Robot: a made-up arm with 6 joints.
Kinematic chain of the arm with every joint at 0, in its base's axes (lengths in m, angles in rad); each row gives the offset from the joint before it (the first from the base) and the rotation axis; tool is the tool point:
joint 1: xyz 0 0 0.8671 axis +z
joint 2: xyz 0.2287 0 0 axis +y
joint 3: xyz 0 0 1.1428 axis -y
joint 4: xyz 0 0 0.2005 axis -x
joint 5: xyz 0.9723 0 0 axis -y
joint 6: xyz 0.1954 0 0 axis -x
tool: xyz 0 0 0
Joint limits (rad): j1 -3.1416..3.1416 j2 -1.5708..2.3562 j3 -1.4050..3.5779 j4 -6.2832..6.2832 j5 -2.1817..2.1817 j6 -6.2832..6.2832
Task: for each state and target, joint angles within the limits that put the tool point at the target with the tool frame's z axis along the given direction. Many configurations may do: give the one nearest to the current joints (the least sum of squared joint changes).
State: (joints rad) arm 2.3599 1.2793 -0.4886 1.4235 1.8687 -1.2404
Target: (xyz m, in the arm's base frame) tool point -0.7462 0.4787 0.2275 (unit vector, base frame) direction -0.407 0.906 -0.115
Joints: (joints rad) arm 2.3651 1.4230 -0.9544 1.3388 1.8757 -0.9059
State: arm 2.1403 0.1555 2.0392 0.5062 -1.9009 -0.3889
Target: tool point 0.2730 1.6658 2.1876 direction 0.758 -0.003 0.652
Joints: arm 1.4780 1.0687 2.0327 0.7208 -1.9969 -0.8887
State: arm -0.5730 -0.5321 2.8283 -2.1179 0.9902 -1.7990
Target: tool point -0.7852 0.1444 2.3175 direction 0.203 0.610 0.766
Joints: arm -0.3661 0.0072 2.7562 -2.1410 1.0954 -1.9386
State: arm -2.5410 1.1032 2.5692 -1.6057 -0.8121 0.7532
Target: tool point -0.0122 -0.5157 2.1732 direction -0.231 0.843 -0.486
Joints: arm -1.8679 1.1272 3.1941 -2.1100 -0.9808 1.6623
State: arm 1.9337 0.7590 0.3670 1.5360 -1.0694 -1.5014
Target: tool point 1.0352 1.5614 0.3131 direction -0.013 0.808 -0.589
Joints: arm 1.0815 1.2531 -0.0036 1.7980 -1.2362 -0.6017
